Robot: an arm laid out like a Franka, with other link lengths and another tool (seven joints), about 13 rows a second.
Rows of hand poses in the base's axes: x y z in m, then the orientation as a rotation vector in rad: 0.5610, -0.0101, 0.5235, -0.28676, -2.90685, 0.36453; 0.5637, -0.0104, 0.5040, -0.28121, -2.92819, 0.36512; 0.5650, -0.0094, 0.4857, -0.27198, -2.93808, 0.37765; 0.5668, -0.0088, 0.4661, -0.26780, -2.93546, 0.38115; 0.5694, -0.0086, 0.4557, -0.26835, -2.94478, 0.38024; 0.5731, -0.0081, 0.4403, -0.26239, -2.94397, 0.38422; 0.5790, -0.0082, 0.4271, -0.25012, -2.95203, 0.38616; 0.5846, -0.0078, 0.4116, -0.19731, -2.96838, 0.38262; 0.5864, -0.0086, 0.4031, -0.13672, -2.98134, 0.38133; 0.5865, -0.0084, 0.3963, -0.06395, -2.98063, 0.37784; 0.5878, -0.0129, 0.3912, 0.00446, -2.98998, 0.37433; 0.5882, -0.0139, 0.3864, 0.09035, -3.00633, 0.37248; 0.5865, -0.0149, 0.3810, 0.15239, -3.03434, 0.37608
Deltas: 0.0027, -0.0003, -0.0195, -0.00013, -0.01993, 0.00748; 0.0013, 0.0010, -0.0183, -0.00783, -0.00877, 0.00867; 0.0018, 0.0006, -0.0196, -0.00208, 0.00307, 0.00249; 0.0026, 0.0002, -0.0104, 0.00059, -0.00914, 0.00125; 0.0037, 0.0005, -0.0154, -0.00230, 0.00156, 0.00399; 0.0059, -0.0001, -0.0132, -0.00052, -0.00596, 0.00951; 0.0056, 0.0004, -0.0155, 0.00549, -0.00754, 0.03677; 0.0018, -0.0008, -0.0085, 0.00421, -0.00432, 0.04131; 0.0001, 0.0002, -0.0068, 0.00559, 0.00942, 0.04717; 0.0013, -0.0045, -0.0051, 0.00600, -0.00252, 0.04579; 0.0004, -0.0010, -0.0048, 0.00620, -0.01015, 0.05802; -0.0017, -0.0010, -0.0054, 0.00304, -0.02546, 0.04334
